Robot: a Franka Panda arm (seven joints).
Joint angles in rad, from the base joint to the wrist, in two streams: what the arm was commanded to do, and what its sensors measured. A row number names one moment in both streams.
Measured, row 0: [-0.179 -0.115 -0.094 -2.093 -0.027 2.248 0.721]
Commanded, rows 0 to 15: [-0.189 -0.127 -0.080 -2.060 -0.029 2.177 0.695]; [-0.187 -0.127 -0.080 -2.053 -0.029 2.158 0.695]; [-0.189 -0.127 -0.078 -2.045 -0.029 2.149 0.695]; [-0.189 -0.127 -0.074 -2.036 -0.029 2.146 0.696]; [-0.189 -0.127 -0.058 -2.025 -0.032 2.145 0.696]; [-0.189 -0.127 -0.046 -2.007 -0.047 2.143 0.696]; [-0.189 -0.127 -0.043 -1.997 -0.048 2.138 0.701]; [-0.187 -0.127 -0.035 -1.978 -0.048 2.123 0.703]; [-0.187 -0.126 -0.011 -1.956 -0.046 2.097 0.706]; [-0.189 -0.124 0.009 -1.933 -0.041 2.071 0.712]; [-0.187 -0.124 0.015 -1.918 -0.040 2.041 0.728]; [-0.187 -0.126 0.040 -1.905 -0.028 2.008 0.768]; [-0.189 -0.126 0.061 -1.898 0.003 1.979 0.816]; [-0.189 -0.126 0.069 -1.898 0.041 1.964 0.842]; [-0.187 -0.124 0.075 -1.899 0.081 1.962 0.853]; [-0.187 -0.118 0.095 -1.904 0.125 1.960 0.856]
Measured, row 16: [-0.176 -0.120 0.052 -1.908 0.028 1.994 0.816]
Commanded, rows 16 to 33: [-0.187 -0.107 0.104 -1.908 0.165 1.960 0.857]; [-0.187 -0.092 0.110 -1.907 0.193 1.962 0.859]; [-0.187 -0.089 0.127 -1.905 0.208 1.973 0.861]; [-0.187 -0.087 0.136 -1.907 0.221 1.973 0.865]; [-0.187 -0.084 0.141 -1.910 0.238 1.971 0.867]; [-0.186 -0.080 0.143 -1.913 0.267 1.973 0.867]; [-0.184 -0.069 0.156 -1.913 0.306 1.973 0.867]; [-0.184 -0.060 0.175 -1.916 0.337 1.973 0.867]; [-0.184 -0.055 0.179 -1.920 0.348 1.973 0.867]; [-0.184 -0.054 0.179 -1.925 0.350 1.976 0.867]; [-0.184 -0.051 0.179 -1.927 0.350 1.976 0.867]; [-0.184 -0.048 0.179 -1.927 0.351 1.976 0.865]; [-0.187 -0.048 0.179 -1.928 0.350 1.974 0.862]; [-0.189 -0.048 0.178 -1.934 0.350 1.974 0.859]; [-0.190 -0.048 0.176 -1.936 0.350 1.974 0.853]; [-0.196 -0.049 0.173 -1.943 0.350 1.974 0.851]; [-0.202 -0.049 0.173 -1.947 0.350 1.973 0.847]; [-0.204 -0.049 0.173 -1.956 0.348 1.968 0.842]
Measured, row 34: [-0.184 -0.037 0.169 -1.930 0.332 1.975 0.857]
